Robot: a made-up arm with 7 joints.
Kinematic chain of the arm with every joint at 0, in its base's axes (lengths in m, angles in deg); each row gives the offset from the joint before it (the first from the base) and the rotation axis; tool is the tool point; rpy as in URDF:
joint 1: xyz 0 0 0 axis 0.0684 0.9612 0.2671
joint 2: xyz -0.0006 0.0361 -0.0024 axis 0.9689 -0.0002 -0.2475
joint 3: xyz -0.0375 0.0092 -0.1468 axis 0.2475 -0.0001 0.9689
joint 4: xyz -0.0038 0 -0.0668 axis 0.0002 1 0
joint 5: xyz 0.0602 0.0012 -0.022 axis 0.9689 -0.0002 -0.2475
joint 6: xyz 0.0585 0 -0.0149 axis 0.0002 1 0
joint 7: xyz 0.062 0 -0.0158 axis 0.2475 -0.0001 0.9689
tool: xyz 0 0 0 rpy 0 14.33 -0.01
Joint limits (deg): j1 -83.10..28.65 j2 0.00..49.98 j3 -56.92..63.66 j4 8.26..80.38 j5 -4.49..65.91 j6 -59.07..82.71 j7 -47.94..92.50
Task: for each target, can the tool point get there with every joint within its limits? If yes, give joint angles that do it. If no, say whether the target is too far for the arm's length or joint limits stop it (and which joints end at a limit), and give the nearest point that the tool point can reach.
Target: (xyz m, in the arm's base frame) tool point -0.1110 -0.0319 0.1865
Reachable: no: joint limits stop it (at a limit: joint 1, joint 2, joint 4, joint 6) | nearest point 0.1803 0.1720 0.1533 | short by 0.357 m
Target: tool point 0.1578 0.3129 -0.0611
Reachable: yes | joints -21.19 46.07 54.27 23.11 20.43 -37.57 81.86
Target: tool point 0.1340 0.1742 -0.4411
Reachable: no: too far | nearest point 0.1149 0.1536 -0.3758 | short by 0.071 m
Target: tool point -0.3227 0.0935 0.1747
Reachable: no: joint limits stop it (at a limit: joint 1, joint 3, joint 4, joint 5, joint 6) | nearest point -0.2193 0.3042 -0.1051 | short by 0.365 m
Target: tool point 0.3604 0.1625 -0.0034
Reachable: yes | joints -74.26 34.90 13.01 58.17 6.00 -41.38 16.24
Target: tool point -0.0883 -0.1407 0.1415
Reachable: no: joint limits stop it (at a limit: joint 1, joint 2, joint 4, joint 6) | nearest point 0.1761 -0.1632 -0.0035 | short by 0.302 m
